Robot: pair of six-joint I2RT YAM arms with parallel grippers.
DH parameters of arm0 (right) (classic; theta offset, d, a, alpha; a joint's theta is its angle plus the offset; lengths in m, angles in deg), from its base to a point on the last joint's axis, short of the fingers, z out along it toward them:
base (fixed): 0 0 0 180
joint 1: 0 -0.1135 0.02 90
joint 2: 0 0 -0.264 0
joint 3: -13.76 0 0.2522 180
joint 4: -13.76 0 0.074 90
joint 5: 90 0 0 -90
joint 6: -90 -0.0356 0 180
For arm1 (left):
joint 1: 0 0.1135 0.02 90
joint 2: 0 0 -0.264 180
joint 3: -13.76 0 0.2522 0
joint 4: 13.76 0 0.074 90
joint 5: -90 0 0 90
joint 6: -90 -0.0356 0 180
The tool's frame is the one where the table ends.
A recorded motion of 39 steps. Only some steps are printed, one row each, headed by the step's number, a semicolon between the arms.
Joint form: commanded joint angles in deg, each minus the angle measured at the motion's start. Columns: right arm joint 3, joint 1, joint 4, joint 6, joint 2, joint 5; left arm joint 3, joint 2, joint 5, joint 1, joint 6, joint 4.
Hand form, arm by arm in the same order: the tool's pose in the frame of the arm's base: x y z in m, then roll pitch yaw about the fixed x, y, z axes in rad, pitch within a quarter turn. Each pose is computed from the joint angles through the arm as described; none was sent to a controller.
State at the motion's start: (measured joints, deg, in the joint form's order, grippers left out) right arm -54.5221 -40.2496 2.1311 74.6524 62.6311 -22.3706; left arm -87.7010 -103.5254 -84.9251 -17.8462 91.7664 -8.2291
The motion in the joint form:
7: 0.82 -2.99 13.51 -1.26 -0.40 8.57; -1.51 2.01 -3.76 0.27 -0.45 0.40
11: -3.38 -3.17 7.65 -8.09 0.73 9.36; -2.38 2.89 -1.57 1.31 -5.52 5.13
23: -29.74 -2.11 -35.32 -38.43 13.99 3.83; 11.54 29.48 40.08 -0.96 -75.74 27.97
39: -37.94 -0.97 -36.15 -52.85 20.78 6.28; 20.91 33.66 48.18 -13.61 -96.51 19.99
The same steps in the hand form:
7: 0.1806 0.1815 0.3835 -1.4461 0.2582 -0.5415; 0.3700 -0.1545 0.3728 -1.5726 -0.1011 2.8579
11: 0.1830 0.1842 0.3941 -1.4913 0.3909 -0.5549; 0.3696 -0.1468 0.3772 -1.5787 -0.0644 2.9141
23: 0.2074 0.2044 0.4159 -2.3398 0.9423 -1.1397; 0.2613 -0.1155 0.4063 -2.0006 1.0295 -3.0801
39: 0.2344 0.2185 0.4279 -2.6293 1.0868 -1.5481; 0.2244 -0.1622 0.3819 -2.8010 1.3514 2.2832

